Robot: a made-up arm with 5 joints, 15 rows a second.
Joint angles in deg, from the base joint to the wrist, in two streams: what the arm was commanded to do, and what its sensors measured. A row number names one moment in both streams.
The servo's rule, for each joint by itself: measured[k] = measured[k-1] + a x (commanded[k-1-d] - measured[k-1]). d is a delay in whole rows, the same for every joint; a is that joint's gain. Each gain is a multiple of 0.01, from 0.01 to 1. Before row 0 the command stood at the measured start. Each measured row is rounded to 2 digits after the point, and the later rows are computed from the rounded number. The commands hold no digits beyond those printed.
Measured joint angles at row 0:
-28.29 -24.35 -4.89 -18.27 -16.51
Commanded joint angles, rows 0 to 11:
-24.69 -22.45 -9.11 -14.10 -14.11
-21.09 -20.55 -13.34 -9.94 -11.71
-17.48 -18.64 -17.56 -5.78 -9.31
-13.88 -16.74 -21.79 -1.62 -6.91
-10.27 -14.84 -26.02 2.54 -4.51
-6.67 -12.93 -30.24 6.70 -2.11
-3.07 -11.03 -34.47 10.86 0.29
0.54 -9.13 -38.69 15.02 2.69
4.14 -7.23 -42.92 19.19 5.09
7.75 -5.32 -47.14 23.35 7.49
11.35 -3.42 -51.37 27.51 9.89
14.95 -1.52 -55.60 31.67 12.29
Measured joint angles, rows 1 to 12:
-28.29 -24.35 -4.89 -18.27 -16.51
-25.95 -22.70 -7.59 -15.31 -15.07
-22.79 -20.83 -11.27 -11.50 -13.05
-19.34 -18.92 -15.30 -7.44 -10.81
-15.79 -17.02 -19.45 -3.31 -8.47
-12.20 -15.12 -23.65 0.84 -6.09
-8.61 -13.21 -27.87 5.00 -3.70
-5.01 -11.31 -32.09 9.16 -1.31
-1.40 -9.41 -36.31 13.32 1.09
2.20 -7.51 -40.54 17.49 3.49
5.81 -5.60 -44.76 21.65 5.89
9.41 -3.70 -48.99 25.81 8.29
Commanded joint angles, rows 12 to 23:
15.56 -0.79 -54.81 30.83 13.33
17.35 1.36 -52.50 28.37 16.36
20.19 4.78 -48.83 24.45 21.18
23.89 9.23 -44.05 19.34 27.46
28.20 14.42 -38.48 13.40 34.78
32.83 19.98 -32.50 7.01 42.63
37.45 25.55 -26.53 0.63 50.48
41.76 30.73 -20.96 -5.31 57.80
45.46 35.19 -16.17 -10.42 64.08
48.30 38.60 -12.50 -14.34 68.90
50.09 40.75 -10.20 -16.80 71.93
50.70 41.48 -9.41 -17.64 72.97
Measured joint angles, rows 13 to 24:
13.01 -1.80 -53.22 29.97 10.69
14.67 -0.92 -54.24 30.58 12.27
16.41 1.06 -53.13 29.01 14.72
18.87 4.30 -50.38 25.77 18.60
22.13 8.59 -46.33 21.20 23.92
26.08 13.66 -41.31 15.66 30.44
30.47 19.16 -35.67 9.52 37.75
35.01 24.72 -29.82 3.21 45.39
39.40 29.95 -24.15 -2.84 52.84
43.34 34.51 -19.04 -8.22 59.58
46.56 38.07 -14.85 -12.57 65.17
48.85 40.40 -11.87 -15.57 69.23

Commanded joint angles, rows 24 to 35:
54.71 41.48 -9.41 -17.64 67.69
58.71 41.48 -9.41 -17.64 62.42
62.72 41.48 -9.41 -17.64 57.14
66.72 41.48 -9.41 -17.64 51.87
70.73 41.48 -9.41 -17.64 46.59
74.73 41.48 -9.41 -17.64 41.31
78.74 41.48 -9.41 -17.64 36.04
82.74 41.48 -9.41 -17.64 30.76
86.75 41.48 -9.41 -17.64 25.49
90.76 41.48 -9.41 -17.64 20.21
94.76 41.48 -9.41 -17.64 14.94
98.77 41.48 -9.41 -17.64 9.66
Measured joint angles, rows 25 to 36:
50.05 41.34 -10.30 -17.04 71.47
53.08 41.46 -9.73 -17.47 69.20
56.74 41.48 -9.53 -17.59 65.13
60.63 41.48 -9.45 -17.63 60.34
64.59 41.48 -9.42 -17.64 55.26
68.58 41.48 -9.41 -17.64 50.06
72.58 41.48 -9.41 -17.64 44.81
76.58 41.48 -9.41 -17.64 39.55
80.58 41.48 -9.41 -17.64 34.28
84.59 41.48 -9.41 -17.64 29.01
88.60 41.48 -9.41 -17.64 23.73
92.60 41.48 -9.41 -17.64 18.46

